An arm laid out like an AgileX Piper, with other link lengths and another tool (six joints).
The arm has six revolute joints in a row. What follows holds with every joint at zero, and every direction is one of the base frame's. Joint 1 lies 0.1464 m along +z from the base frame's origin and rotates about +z. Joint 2 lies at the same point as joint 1 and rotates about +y. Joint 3 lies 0.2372 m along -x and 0.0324 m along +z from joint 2 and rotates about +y. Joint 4 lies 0.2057 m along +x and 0.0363 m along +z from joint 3 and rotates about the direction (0.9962, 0, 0.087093). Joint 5 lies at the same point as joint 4 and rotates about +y. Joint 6 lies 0.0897 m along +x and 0.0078 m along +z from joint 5 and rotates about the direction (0.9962, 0, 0.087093). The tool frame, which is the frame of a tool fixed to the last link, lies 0.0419 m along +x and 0.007 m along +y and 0.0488 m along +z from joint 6; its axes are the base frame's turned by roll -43.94, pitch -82.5 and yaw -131.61 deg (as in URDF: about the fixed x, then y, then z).
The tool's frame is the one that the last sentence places.
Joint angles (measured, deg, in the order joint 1, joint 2, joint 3, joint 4, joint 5, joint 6), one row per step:
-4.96, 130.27, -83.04, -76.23, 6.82, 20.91
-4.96, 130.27, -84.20, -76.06, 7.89, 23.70
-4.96, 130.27, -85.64, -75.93, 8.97, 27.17
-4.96, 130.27, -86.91, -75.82, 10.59, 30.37
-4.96, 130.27, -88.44, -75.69, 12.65, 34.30
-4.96, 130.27, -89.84, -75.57, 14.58, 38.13
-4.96, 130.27, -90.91, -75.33, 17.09, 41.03
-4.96, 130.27, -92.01, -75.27, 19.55, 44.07
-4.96, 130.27, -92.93, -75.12, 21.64, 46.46
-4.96, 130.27, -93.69, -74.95, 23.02, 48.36
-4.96, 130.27, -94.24, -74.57, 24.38, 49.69
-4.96, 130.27, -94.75, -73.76, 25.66, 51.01
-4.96, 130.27, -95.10, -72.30, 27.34, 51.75
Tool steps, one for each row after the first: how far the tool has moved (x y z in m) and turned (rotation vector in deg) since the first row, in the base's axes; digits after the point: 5 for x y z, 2 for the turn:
0.00509, -0.00407, 0.00651, 1.33, -1.37, -2.79
0.01109, -0.00861, 0.01493, 3.15, -3.20, -5.99
0.01587, -0.01437, 0.02214, 4.47, -4.74, -9.36
0.02106, -0.02172, 0.03102, 6.11, -6.71, -13.52
0.02529, -0.02876, 0.03944, 7.82, -8.67, -17.47
0.02751, -0.03667, 0.04544, 8.60, -10.09, -21.34
0.02936, -0.04448, 0.05190, 9.41, -11.70, -25.11
0.03044, -0.05101, 0.05731, 10.06, -13.07, -28.25
0.03133, -0.05556, 0.06192, 10.82, -14.26, -30.54
0.03144, -0.05972, 0.06500, 11.31, -15.08, -32.60
0.03121, -0.06380, 0.06765, 12.19, -15.81, -34.87
0.02980, -0.06852, 0.06855, 12.86, -16.08, -37.50

